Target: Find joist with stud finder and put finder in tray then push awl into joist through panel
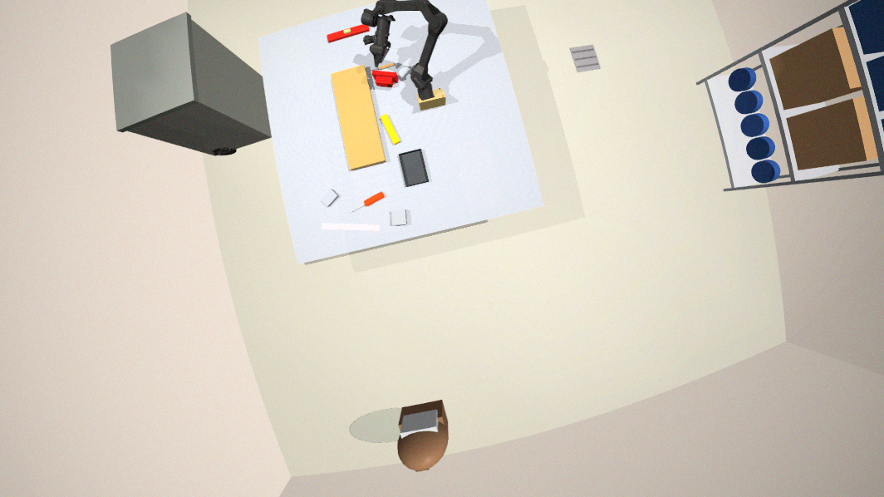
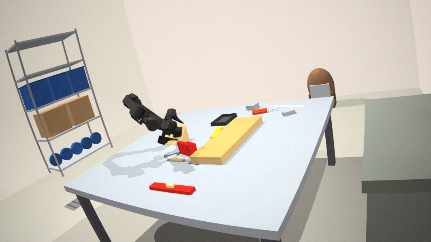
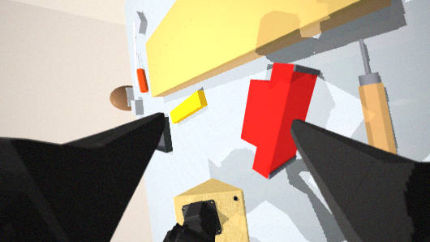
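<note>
My gripper tip is now 10 mm past the red stud finder, 50 mm to the right of it and 110 mm above it. From my gripper tip the other things lie so: awl 70 mm to the right, 130 mm below; yellow block 50 mm ahead, 280 mm to the left, 130 mm below; red level 110 mm ahead, 330 mm to the right, 120 mm below.
</note>
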